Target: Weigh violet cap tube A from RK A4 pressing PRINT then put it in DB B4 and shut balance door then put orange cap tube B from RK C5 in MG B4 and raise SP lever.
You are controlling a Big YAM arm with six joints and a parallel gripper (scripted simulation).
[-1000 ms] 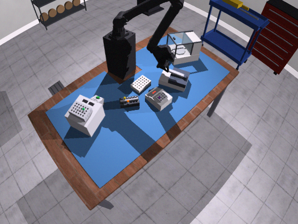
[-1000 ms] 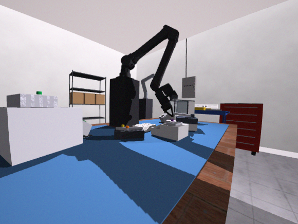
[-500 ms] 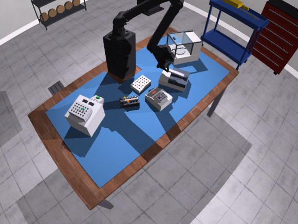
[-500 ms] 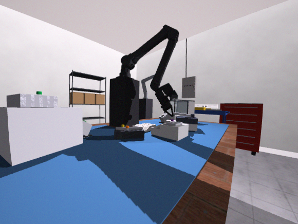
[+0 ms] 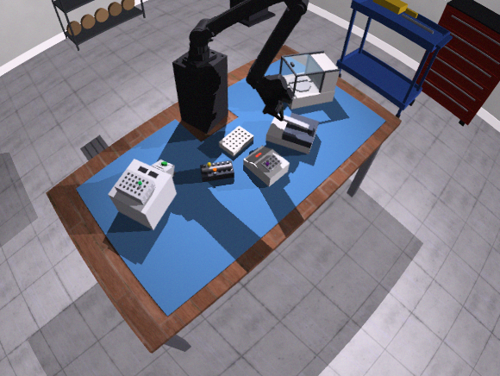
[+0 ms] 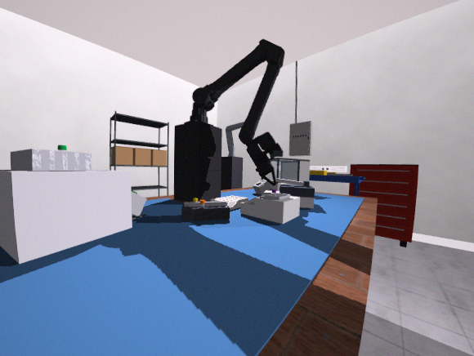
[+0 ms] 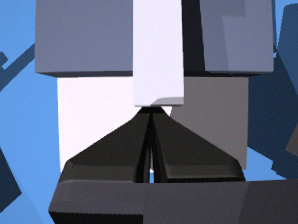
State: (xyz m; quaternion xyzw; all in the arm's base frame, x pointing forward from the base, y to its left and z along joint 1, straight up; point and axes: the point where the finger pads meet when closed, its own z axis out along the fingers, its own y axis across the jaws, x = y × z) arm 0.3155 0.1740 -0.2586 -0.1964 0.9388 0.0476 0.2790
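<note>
The SP lever is 60 mm ahead of my hand, 20 mm to the left of it and 10 mm above it. Round my hand: tube rack RK: 180 mm to the right, 90 mm behind, 70 mm below; print key: 170 mm behind, 130 mm to the left, 20 mm below; dry block: 190 mm to the right, 90 mm ahead, 50 mm below.
</note>
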